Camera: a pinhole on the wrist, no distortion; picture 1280 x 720 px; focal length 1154.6 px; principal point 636.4 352.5 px. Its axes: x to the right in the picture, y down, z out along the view. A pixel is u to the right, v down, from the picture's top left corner.
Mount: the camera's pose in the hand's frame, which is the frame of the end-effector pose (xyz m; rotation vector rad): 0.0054 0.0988 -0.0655 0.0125 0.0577 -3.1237
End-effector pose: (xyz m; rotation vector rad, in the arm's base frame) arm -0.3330 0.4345 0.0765 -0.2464 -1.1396 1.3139
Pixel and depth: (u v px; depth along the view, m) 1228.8 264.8 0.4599
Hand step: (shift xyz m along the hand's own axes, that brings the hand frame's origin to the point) -0.2347 0.1126 0.3934
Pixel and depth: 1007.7 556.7 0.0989
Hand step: -0.0269 0.0771 0.0324
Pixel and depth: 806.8 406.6 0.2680
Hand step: -0.0360 0.0757 0.2015
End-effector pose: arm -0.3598 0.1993 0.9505 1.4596 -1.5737 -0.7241
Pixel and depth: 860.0 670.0 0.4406
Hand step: -0.0812 -0.0400 0.3696
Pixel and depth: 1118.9 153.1 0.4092
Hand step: -0.1699 0.1513 0.3446
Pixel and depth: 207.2 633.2 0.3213
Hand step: 0.1237 0.0109 0.2537
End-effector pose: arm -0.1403 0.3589 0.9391 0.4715 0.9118 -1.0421
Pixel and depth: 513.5 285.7 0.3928
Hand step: 0.0438 0.1077 0.3282
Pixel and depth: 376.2 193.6 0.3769
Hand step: 0.0865 0.1381 0.3137
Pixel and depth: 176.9 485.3 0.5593
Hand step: 0.2248 0.0177 0.4929
